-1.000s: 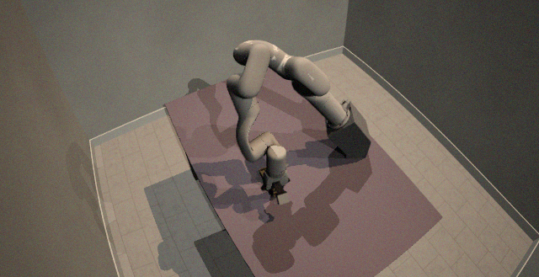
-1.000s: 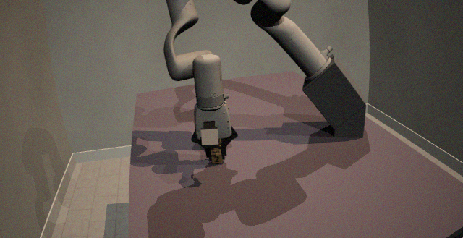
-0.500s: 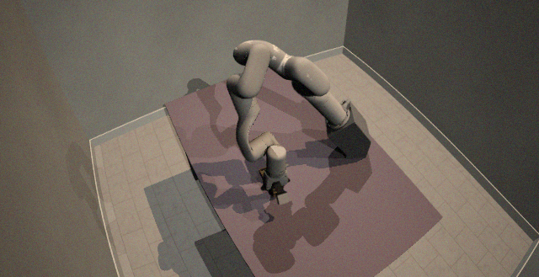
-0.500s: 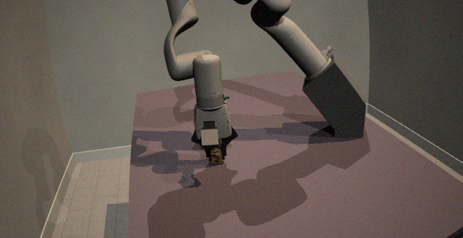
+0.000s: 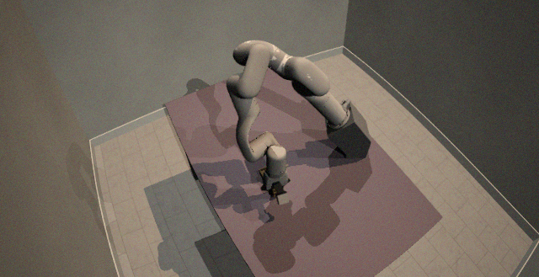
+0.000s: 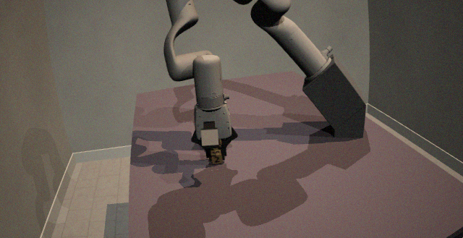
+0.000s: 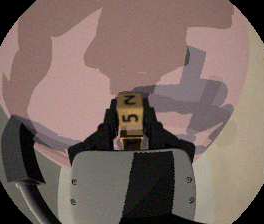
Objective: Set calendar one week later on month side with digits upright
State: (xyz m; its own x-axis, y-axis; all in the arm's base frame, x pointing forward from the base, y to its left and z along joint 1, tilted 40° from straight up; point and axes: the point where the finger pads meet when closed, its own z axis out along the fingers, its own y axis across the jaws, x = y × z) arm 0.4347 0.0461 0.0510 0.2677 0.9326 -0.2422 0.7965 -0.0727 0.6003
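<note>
My hand is 10 mm above the yellow digit cube. The rest, counted from my hand: tray (100 mm to the right, 40 mm behind, 20 mm below).
</note>
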